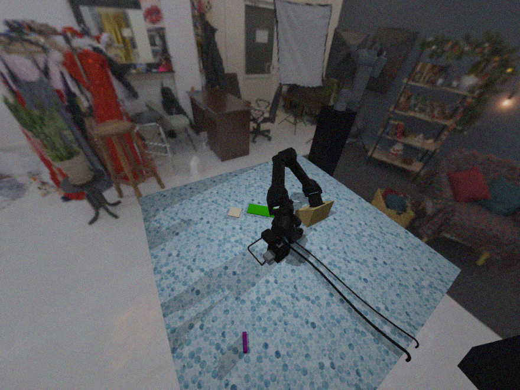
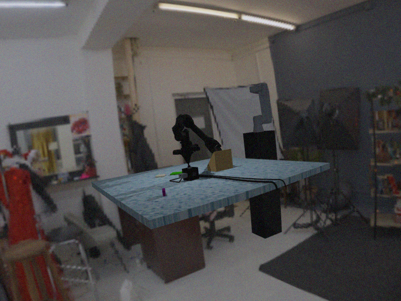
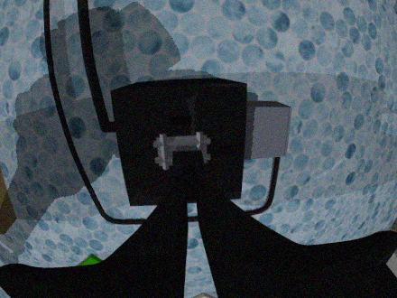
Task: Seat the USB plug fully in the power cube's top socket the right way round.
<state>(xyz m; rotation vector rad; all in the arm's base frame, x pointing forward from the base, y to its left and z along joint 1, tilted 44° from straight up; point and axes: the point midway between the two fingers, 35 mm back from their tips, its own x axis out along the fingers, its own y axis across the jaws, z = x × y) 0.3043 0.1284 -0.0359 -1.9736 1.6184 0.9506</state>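
My gripper tip is now 1 cm to the right of the USB socket and 4 cm above it. Also, from my gripper tip: green block: 5 cm behind, 28 cm to the right, 10 cm below; USB plug: 2 cm below; tan tile: 10 cm ahead, 33 cm to the right, 10 cm below.
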